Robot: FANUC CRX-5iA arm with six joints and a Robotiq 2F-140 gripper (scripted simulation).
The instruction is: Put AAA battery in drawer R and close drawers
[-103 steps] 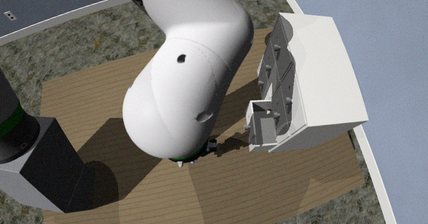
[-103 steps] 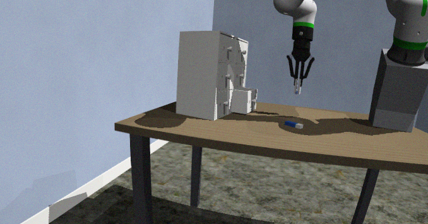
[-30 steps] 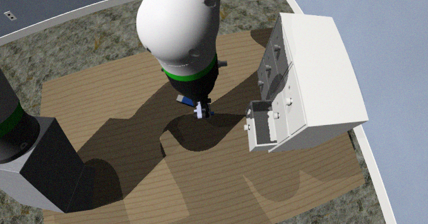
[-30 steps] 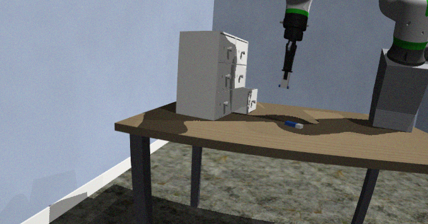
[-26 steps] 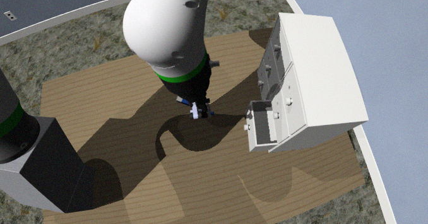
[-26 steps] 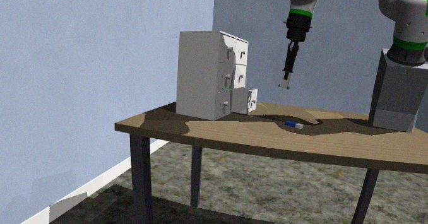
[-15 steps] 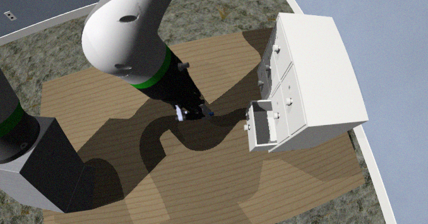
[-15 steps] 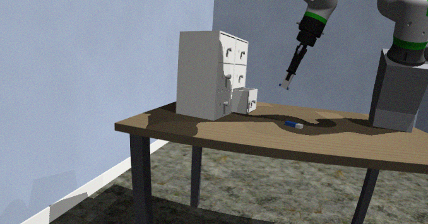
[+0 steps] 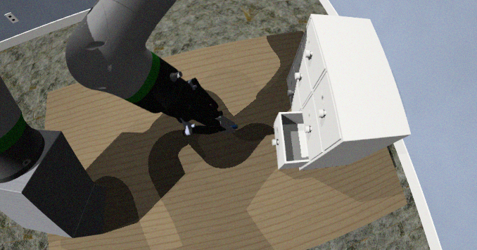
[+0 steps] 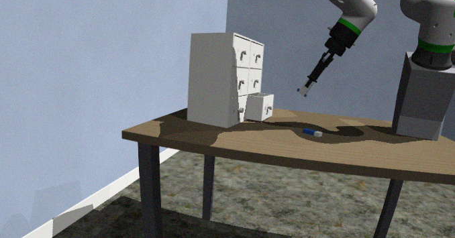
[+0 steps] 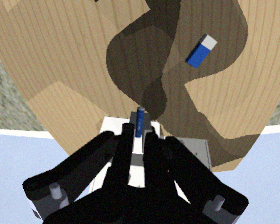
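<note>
My hand is 20 mm above the AAA battery, 10 mm to the left of it and 10 mm short of it. From my hand the other things lie so: drawer (210 mm ahead, 120 mm below, 90 mm to the right).
</note>
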